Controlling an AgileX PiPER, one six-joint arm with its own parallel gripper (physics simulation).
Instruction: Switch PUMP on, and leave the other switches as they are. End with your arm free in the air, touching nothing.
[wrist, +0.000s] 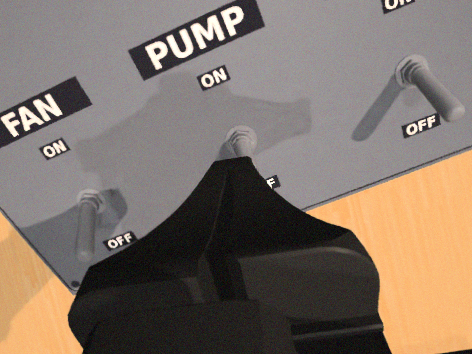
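Note:
The PUMP switch (242, 141) is on the grey panel below the PUMP label (197, 37) and its ON mark (214, 78). Its round collar and the base of its lever show; the lever runs down toward the OFF side, and its end is hidden behind my gripper. My gripper (235, 182) is shut, its black fingertips together in front of the lever. Whether they touch the lever cannot be told. Part of PUMP's OFF mark (272, 183) shows right of the fingers.
The FAN switch (87, 227) at left has its lever down toward OFF (120, 241). Another switch (435, 92) at upper right points down toward its OFF mark (421, 125); its name is out of view. The panel's lower edge meets a wooden surface (425, 225).

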